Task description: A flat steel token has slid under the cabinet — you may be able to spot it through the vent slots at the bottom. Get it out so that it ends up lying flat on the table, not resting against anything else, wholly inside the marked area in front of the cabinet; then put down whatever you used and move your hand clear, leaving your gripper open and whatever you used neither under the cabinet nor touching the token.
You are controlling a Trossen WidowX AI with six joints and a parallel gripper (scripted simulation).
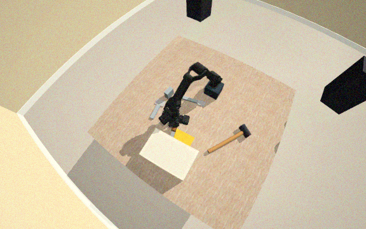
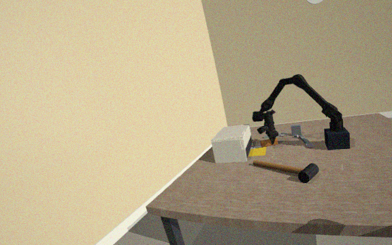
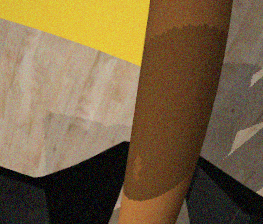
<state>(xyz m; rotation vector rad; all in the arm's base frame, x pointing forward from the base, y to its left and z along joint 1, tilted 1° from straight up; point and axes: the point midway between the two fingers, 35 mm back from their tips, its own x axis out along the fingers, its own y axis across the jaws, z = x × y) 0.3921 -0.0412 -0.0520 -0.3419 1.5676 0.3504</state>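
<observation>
The tiny cube lies 14 cm to the right of my gripper tip and 14 cm behind it. From my gripper tip the other things lie so: grey t-shaped tool: 19 cm to the right; then grey flat tool: 22 cm behind, 1 cm to the right; then grey block: 20 cm to the right, 14 cm behind, 3 cm above.
</observation>
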